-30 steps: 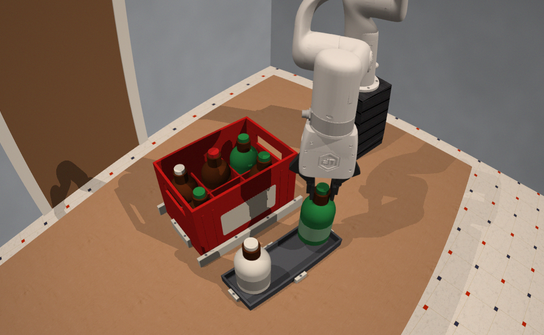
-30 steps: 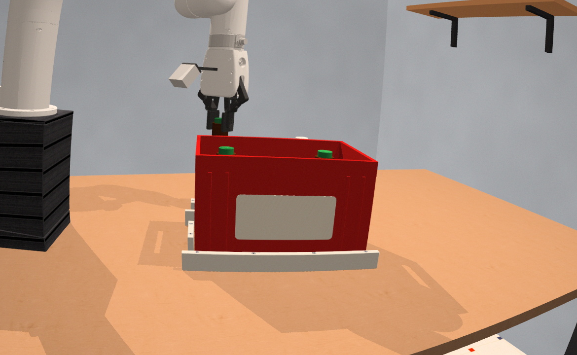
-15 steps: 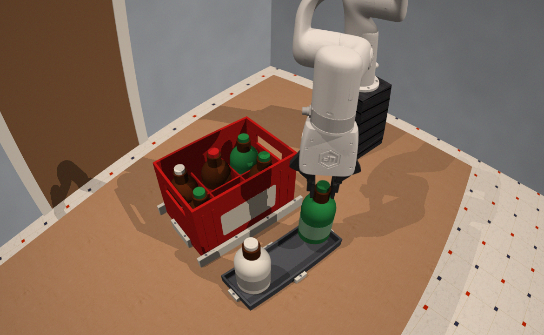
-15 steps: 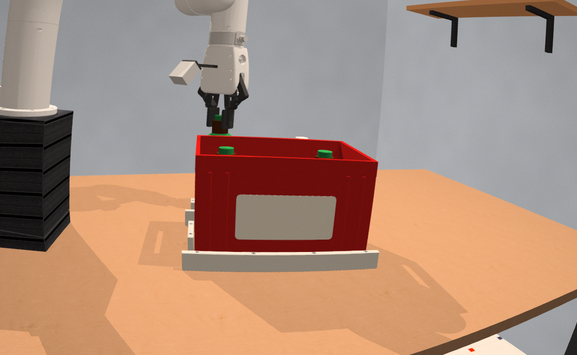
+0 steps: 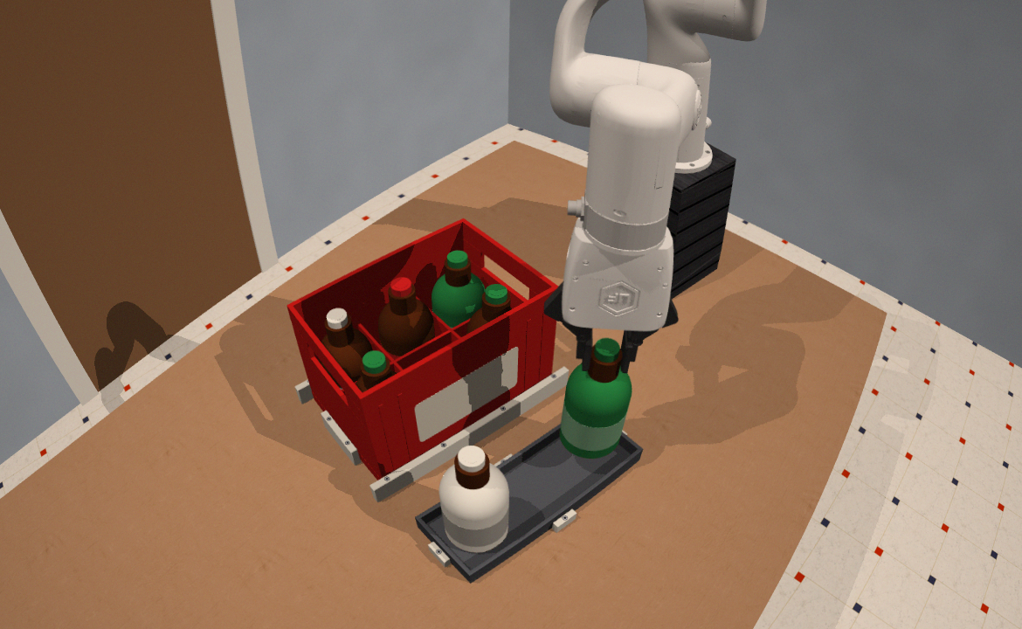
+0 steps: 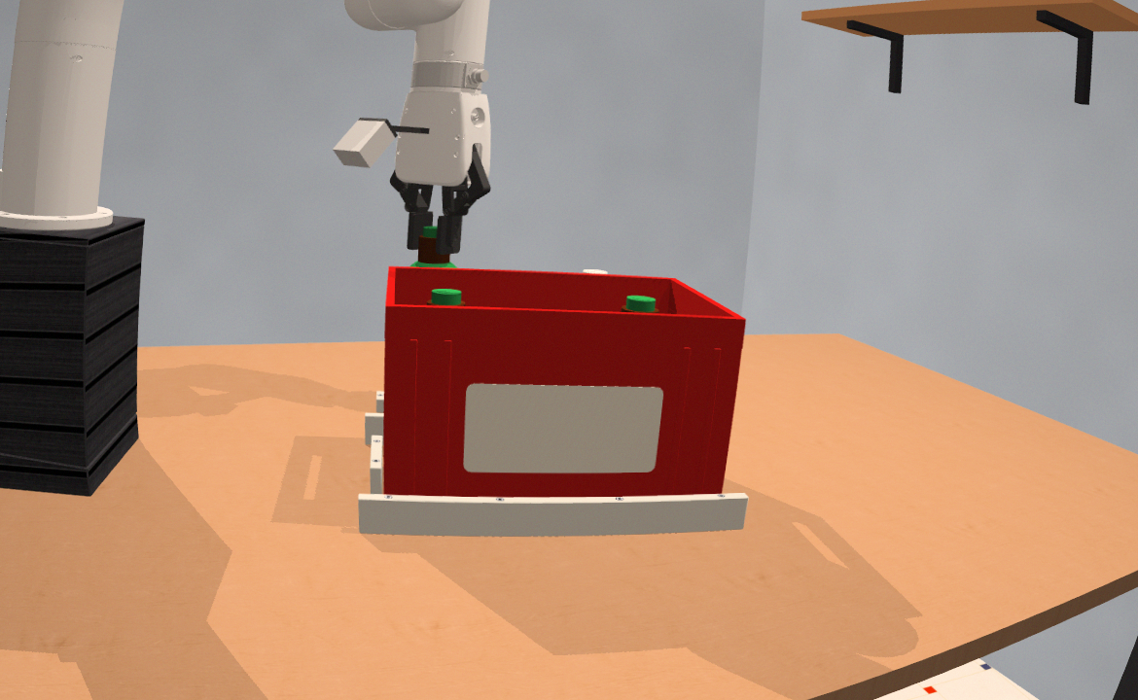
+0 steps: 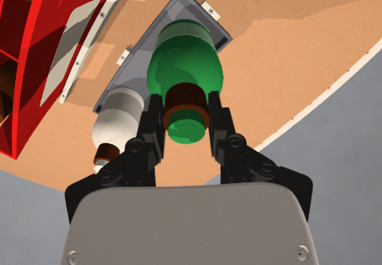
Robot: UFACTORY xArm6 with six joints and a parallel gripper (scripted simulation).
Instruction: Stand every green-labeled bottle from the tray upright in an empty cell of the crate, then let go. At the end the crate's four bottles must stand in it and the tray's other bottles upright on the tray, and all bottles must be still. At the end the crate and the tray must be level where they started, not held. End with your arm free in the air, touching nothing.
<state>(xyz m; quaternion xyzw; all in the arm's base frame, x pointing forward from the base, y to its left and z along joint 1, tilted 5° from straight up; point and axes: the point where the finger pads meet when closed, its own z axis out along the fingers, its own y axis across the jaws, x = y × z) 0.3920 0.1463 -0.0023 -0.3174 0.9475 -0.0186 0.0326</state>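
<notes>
The green bottle lies 7 cm below my hand. Also, from my hand: dark tray: 18 cm below, 9 cm ahead, 1 cm to the right; then crate: 22 cm to the right, 11 cm below, 6 cm ahead; then white-labeled bottle: 17 cm ahead, 11 cm below, 3 cm to the right.
</notes>
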